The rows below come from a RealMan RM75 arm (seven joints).
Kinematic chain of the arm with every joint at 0, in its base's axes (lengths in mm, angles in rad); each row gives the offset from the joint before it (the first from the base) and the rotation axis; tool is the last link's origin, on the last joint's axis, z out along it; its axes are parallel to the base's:
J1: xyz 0 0 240.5 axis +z
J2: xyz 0 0 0 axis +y
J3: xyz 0 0 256 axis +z
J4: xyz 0 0 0 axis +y
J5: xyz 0 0 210 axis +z
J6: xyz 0 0 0 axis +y
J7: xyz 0 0 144 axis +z
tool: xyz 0 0 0
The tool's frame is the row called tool.
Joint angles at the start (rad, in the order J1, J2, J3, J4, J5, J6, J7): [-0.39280, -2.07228, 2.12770, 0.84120, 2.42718, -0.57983, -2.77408]
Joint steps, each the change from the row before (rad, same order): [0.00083, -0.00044, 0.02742, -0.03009, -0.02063, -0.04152, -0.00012]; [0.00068, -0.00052, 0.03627, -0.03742, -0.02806, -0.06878, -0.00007]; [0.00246, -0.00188, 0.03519, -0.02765, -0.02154, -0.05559, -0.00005]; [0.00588, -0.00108, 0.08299, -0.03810, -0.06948, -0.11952, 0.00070]
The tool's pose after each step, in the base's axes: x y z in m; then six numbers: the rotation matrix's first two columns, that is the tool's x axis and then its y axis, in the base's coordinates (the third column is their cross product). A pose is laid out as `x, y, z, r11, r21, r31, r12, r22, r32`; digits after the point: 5 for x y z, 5 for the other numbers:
-0.20450, 0.37078, -0.06364, 0.82649, -0.05283, 0.56047, 0.51035, -0.34991, -0.78556
-0.21019, 0.36572, -0.06439, 0.82244, -0.07134, 0.56435, 0.51300, -0.33566, -0.79004
-0.21382, 0.36016, -0.06622, 0.81932, -0.08726, 0.56666, 0.51315, -0.32924, -0.79264
-0.21766, 0.34852, -0.06736, 0.79985, -0.12581, 0.58686, 0.52995, -0.31099, -0.78895

